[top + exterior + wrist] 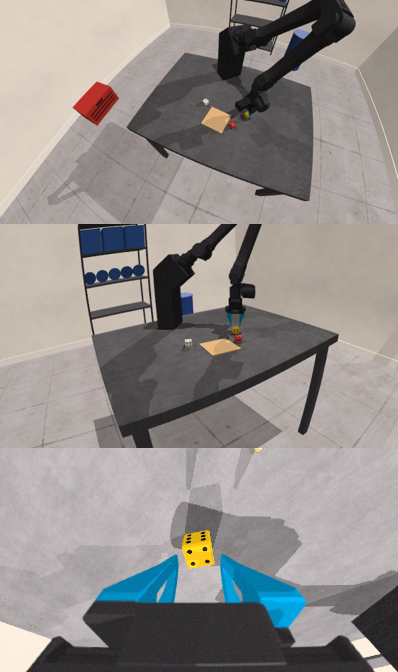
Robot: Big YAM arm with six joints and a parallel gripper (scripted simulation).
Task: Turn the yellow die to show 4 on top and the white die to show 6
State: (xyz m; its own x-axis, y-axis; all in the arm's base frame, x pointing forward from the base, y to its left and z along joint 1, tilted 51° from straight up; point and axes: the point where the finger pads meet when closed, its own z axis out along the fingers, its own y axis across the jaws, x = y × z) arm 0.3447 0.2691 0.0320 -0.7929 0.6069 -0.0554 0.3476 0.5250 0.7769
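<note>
Right now the yellow die is 3 cm below my hand. From my hand the other things lie so: tan mat 14 cm ahead, 14 cm to the right, 4 cm below; then red die 12 cm ahead, 4 cm to the right, 3 cm below; then white die 8 cm ahead, 27 cm to the right, 3 cm below.
</note>
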